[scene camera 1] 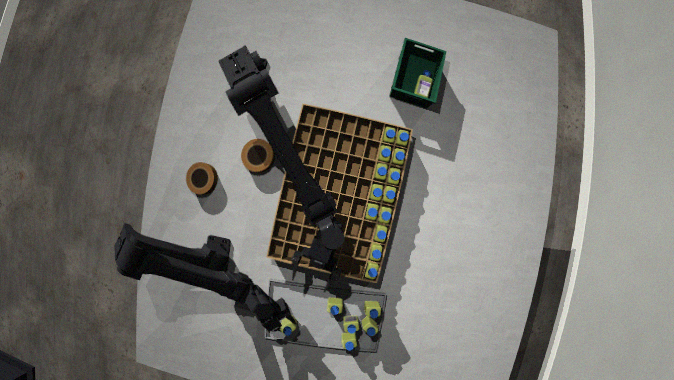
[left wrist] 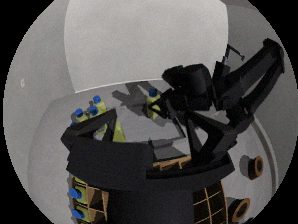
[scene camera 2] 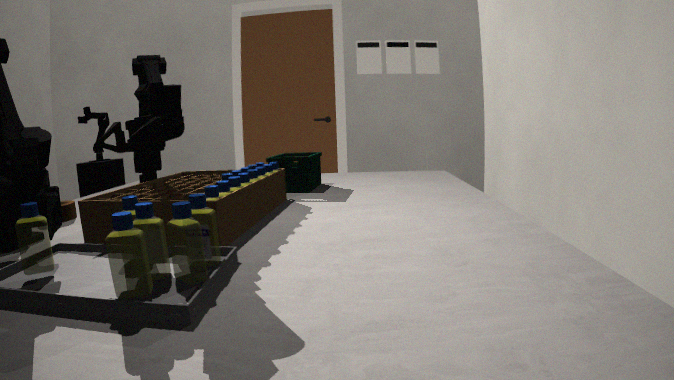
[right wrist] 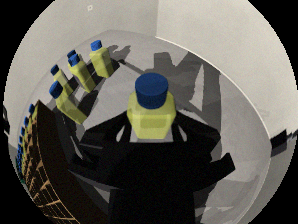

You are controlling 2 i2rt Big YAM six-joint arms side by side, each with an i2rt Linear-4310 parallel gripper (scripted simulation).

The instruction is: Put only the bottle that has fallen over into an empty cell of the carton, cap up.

Labels:
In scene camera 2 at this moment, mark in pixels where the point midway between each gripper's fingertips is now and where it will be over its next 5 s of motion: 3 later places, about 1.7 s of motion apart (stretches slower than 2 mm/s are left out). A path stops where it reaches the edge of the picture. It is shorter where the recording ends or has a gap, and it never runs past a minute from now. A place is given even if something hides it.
The left gripper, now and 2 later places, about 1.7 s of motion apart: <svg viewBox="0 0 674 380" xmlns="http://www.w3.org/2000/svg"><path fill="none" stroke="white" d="M113 142L124 108L156 56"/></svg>
The right gripper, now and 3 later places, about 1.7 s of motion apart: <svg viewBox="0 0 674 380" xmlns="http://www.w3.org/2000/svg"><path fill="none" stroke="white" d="M33 240L46 246L56 190L42 223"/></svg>

